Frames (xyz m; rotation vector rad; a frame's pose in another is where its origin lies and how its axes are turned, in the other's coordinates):
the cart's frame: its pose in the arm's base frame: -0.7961 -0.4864 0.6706 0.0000 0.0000 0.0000
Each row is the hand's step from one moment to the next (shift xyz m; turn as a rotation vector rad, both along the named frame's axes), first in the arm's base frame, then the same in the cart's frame.
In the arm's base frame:
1: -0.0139 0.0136 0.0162 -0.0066 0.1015 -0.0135
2: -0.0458 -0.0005 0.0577 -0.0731 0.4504 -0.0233
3: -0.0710 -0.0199 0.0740 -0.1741 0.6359 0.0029
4: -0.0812 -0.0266 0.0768 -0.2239 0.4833 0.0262
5: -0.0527 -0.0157 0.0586 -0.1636 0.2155 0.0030
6: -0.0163 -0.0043 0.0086 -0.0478 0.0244 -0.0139
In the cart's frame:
1: -0.0139 0.0136 0.0162 -0.0066 0.1015 -0.0135
2: -0.0458 -0.0005 0.0577 -0.0731 0.4504 -0.0233
3: -0.0710 -0.0199 0.0740 -0.1741 0.6359 0.0029
4: -0.0812 -0.0266 0.0768 -0.2239 0.4833 0.0262
5: -0.0527 -0.0157 0.0586 -0.1636 0.2155 0.0030
6: -0.0163 -0.0043 0.0086 -0.0478 0.0244 -0.0139

